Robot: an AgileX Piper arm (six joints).
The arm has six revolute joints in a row. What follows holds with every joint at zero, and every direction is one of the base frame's. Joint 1 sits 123 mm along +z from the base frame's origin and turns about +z. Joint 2 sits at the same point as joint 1 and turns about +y. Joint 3 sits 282.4 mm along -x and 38.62 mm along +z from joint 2 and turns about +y. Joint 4 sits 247.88 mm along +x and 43.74 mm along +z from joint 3 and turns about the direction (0.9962, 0, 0.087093). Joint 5 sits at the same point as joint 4 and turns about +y. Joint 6 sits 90.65 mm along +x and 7.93 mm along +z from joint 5 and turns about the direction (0.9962, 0, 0.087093). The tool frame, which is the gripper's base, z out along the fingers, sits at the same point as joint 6; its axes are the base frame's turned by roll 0, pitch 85.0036 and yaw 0 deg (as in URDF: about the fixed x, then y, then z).
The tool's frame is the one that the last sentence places.
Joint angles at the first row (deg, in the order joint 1, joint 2, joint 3, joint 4, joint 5, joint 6):
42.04, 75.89, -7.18, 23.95, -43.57, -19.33
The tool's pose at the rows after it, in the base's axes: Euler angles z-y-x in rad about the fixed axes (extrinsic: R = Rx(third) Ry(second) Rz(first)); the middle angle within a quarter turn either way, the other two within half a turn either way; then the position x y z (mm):
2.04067 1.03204 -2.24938 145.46 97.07 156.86
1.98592 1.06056 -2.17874 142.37 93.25 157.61
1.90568 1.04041 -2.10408 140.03 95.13 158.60
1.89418 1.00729 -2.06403 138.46 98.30 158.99
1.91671 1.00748 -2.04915 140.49 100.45 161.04
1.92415 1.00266 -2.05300 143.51 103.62 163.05
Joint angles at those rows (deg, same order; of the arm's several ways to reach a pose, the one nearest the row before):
42.04, 75.89, -4.89, 21.79, -48.53, -16.94
42.04, 75.89, -3.37, 21.17, -52.55, -15.74
42.04, 75.90, -2.87, 18.30, -54.03, -14.78
42.04, 75.89, -2.87, 15.53, -54.03, -11.86
42.04, 75.90, -3.57, 15.40, -53.76, -9.92
42.04, 75.90, -4.70, 15.40, -52.43, -9.91

